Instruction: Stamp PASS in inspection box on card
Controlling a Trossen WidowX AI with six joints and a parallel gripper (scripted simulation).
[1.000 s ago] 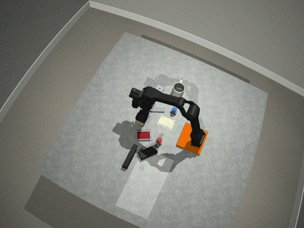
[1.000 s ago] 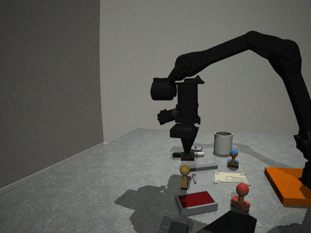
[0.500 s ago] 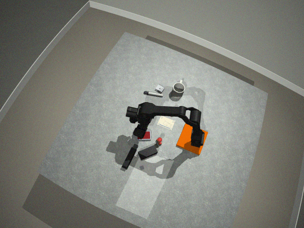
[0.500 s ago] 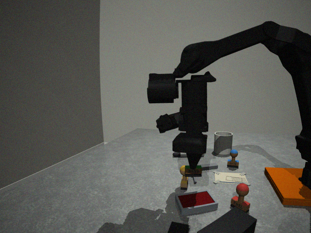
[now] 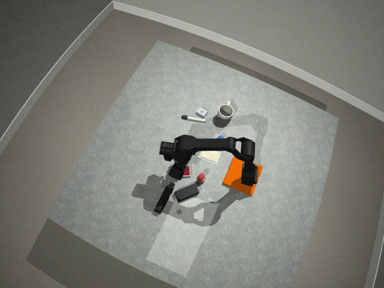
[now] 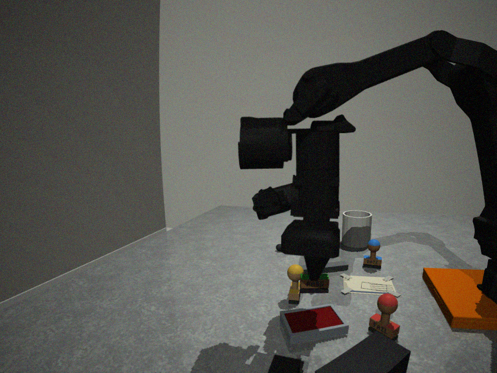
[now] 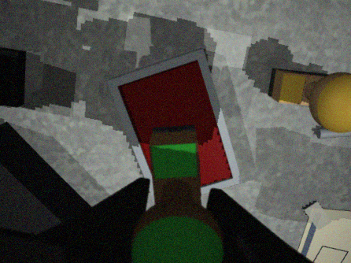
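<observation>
Now: gripper tip 9 cm above the red ink pad. From my gripper tip the other things lie so: yellow stamp 3 cm ahead, 8 cm to the right, 7 cm below; red-knobbed stamp 11 cm behind, 1 cm to the left, 7 cm below; green-topped stamp right at my gripper tip.
</observation>
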